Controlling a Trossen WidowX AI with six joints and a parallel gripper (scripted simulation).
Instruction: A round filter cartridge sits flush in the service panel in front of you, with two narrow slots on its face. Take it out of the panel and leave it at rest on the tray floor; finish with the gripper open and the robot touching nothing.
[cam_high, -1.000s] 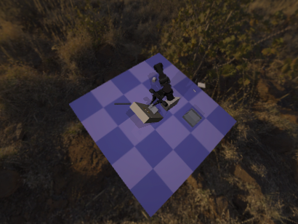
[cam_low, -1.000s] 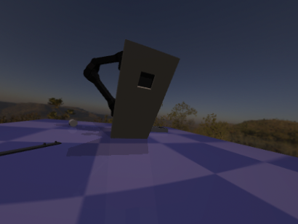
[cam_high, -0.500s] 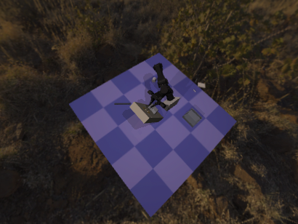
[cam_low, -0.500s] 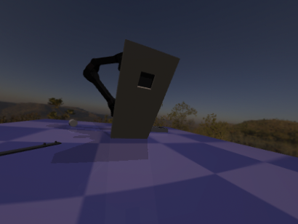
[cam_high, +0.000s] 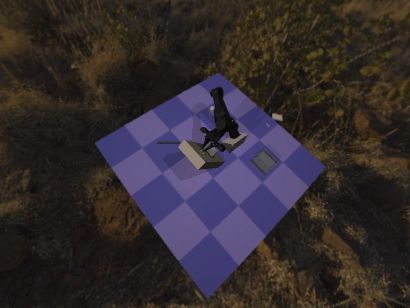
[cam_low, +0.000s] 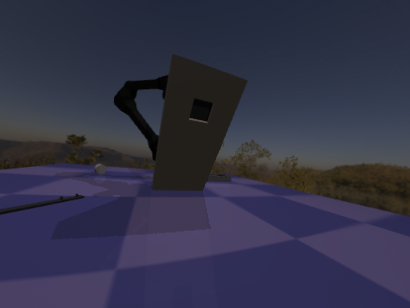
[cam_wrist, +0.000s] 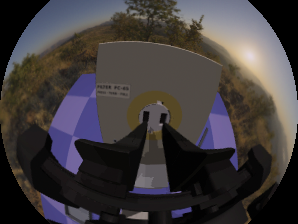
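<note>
Right now my gripper tip is 30 mm short of the filter cartridge and 20 mm above it. Also, from my gripper tip: tan service panel (90 mm below, 20 mm behind); then pale block (850 mm behind, 270 mm below, 40 mm to the left); then grey tray (420 mm behind, 270 mm to the left, 270 mm below).
</note>
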